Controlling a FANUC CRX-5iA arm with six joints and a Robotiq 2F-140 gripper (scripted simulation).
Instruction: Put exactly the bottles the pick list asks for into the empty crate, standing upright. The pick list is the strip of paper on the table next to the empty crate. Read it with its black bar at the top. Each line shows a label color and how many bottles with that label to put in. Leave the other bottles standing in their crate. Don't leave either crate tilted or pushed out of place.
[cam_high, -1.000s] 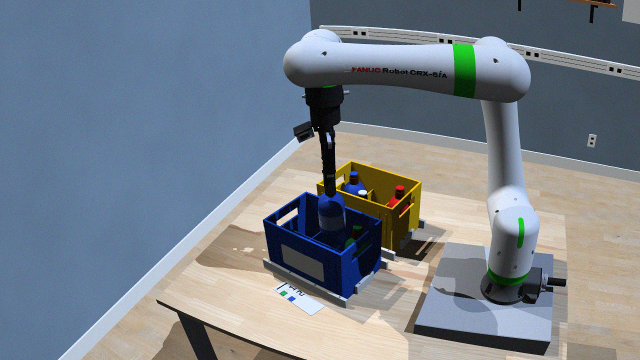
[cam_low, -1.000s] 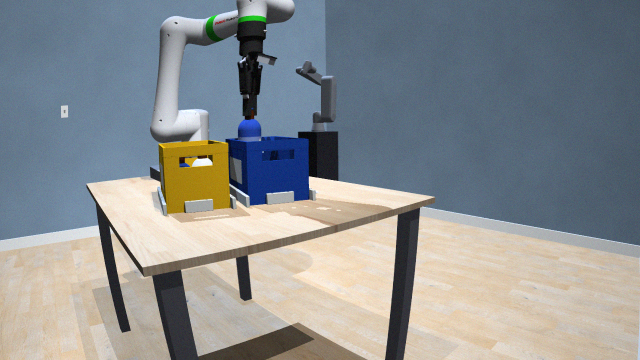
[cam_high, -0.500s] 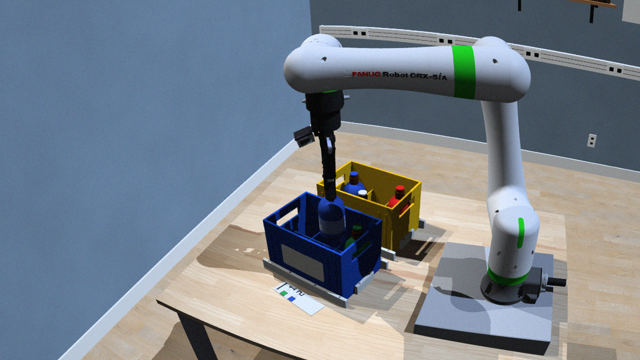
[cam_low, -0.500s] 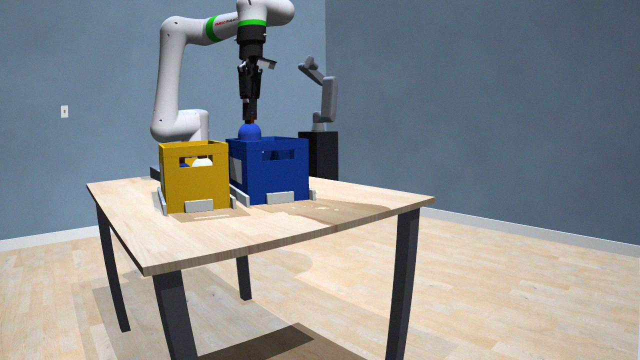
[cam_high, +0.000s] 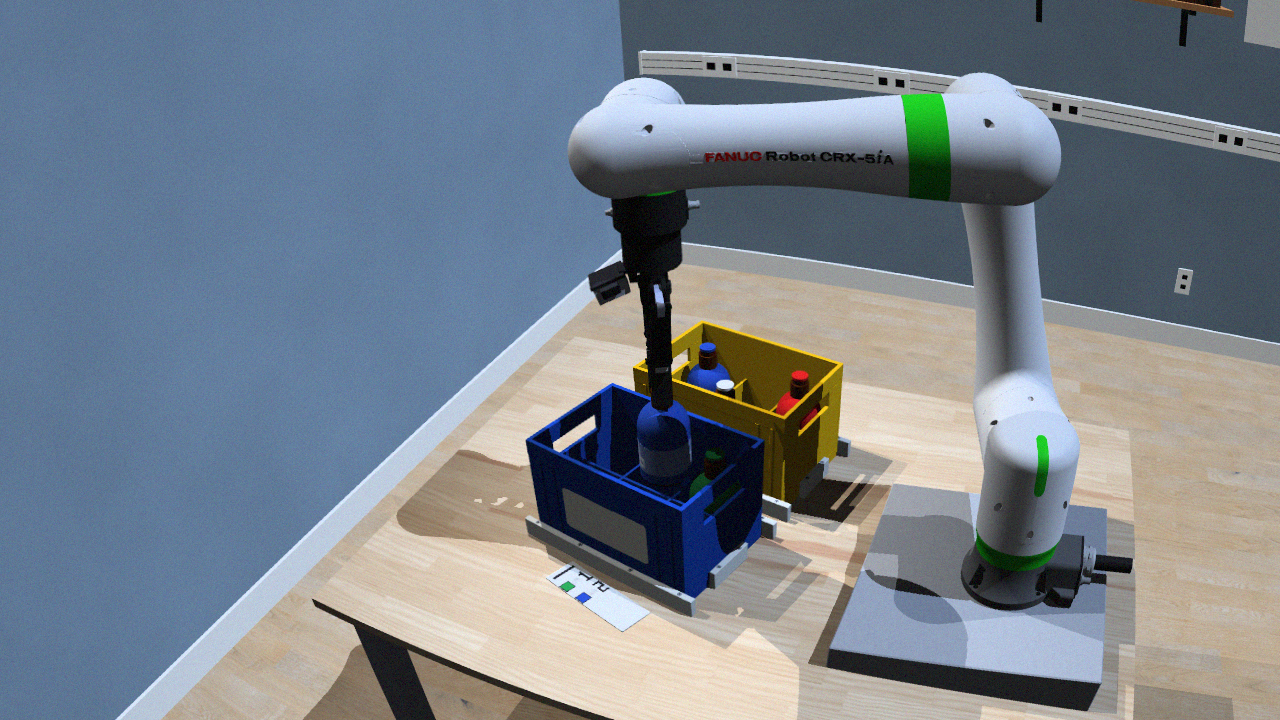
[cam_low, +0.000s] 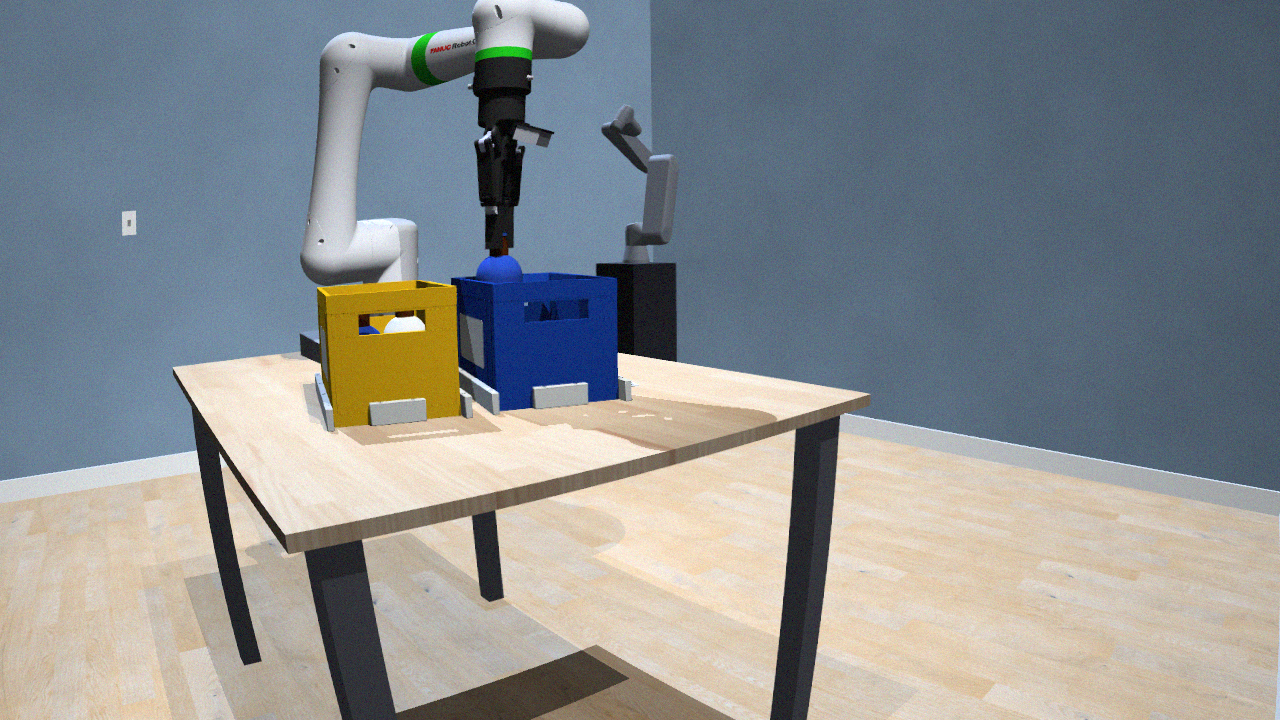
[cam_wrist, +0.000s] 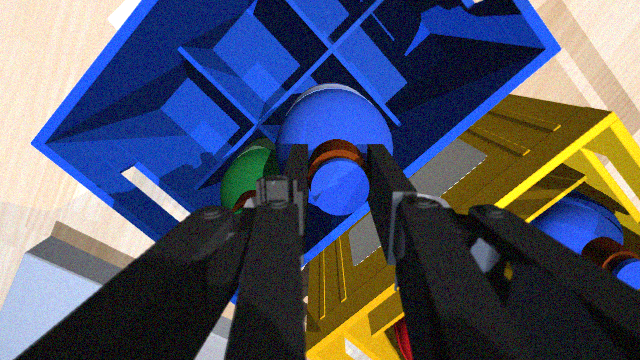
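The blue crate lies 10 mm ahead of my hand, 40 mm to the left of it and 170 mm below it. Also, from my hand: green-label bottle 90 mm behind, 20 mm to the left, 170 mm below; then yellow crate 50 mm behind, 190 mm to the right, 170 mm below; then white-label bottle 40 mm behind, 150 mm to the right, 170 mm below.
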